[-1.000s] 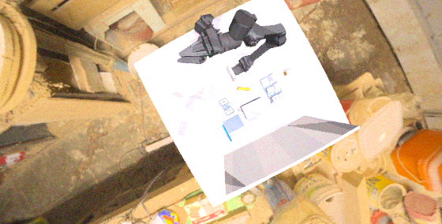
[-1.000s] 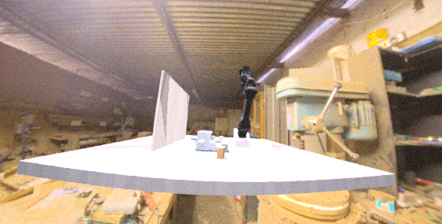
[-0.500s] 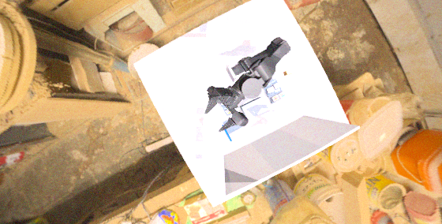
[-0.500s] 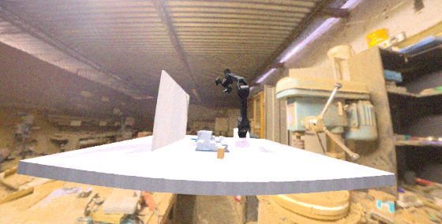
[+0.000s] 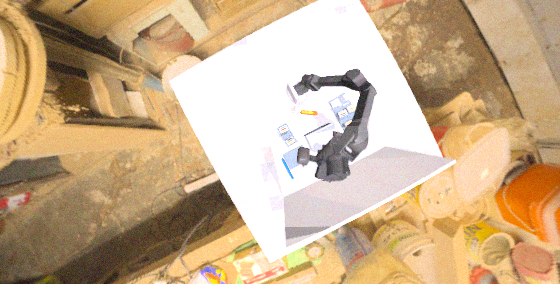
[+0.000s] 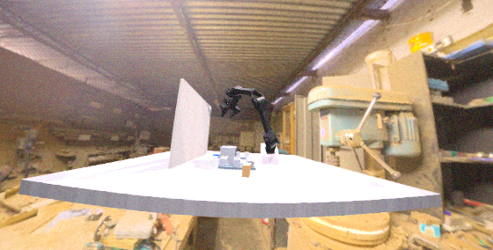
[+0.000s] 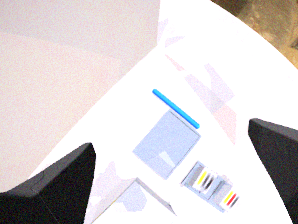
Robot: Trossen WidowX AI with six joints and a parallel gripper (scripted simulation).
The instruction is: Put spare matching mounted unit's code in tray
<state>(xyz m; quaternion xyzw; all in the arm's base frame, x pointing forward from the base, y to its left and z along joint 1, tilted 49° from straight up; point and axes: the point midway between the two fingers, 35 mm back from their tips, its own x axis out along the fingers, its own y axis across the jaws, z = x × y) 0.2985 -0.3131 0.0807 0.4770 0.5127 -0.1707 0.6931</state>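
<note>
Right now my gripper tip is 38 cm to the right of the white spare block, 29 cm above it and 9 cm past it. The rest, counted from my gripper tip: mounted unit 28 cm below, 15 cm to the left, 4 cm behind; tall white panel 20 cm ahead, 12 cm to the left, 10 cm below; blue-rimmed tray 32 cm below, 4 cm to the right, 1 cm behind.
</note>
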